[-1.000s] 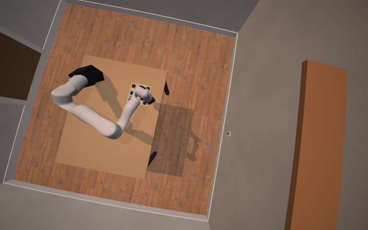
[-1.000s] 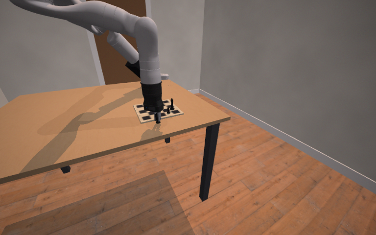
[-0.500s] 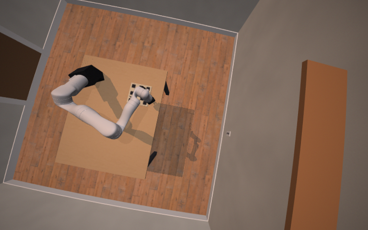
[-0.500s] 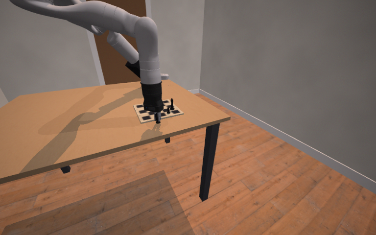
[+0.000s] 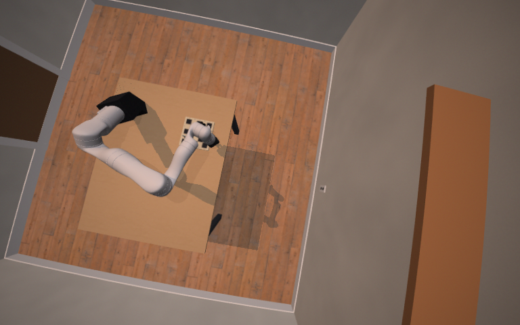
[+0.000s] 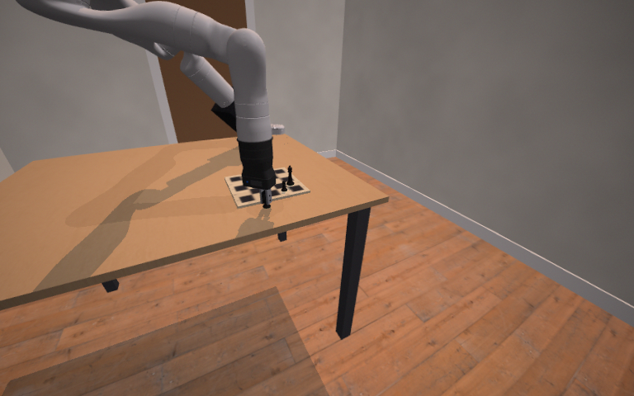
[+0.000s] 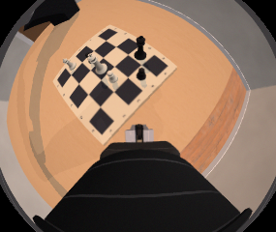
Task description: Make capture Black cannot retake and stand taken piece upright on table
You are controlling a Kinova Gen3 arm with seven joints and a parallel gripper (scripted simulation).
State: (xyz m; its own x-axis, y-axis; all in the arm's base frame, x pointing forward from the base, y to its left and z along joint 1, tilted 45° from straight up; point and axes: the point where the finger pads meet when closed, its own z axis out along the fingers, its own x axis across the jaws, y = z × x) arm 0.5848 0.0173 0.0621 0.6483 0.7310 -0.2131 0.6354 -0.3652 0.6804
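Right now the black piece is 1 cm below my hand. Also, from my hand: chessboard: 14 cm behind, 4 cm to the left, 3 cm below; tall white piece: 14 cm behind, 4 cm to the left.
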